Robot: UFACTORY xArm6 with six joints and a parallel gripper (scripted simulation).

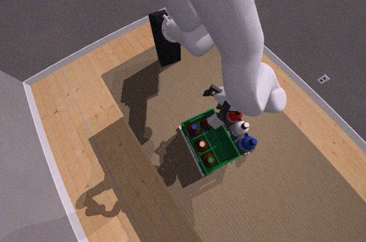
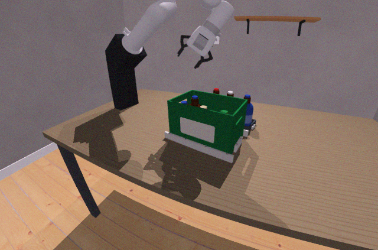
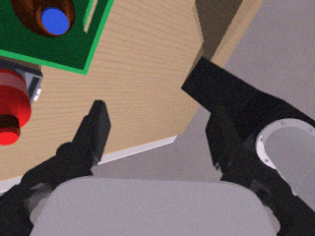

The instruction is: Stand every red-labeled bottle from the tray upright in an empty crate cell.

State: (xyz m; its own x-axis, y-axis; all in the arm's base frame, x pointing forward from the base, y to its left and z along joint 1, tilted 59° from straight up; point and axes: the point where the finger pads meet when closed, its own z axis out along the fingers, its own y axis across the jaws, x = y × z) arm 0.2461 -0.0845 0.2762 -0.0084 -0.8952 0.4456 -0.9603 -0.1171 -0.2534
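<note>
Right now the red-labeled bottle is 16 cm ahead of my hand, 9 cm to the left of it and 24 cm below it. From my hand the other things lie so: green crate (7 cm ahead, 13 cm to the right, 24 cm below); then white-labeled bottle (22 cm ahead, 3 cm to the left, 24 cm below); then blue-labeled bottle (28 cm ahead, 3 cm to the right, 24 cm below).
</note>
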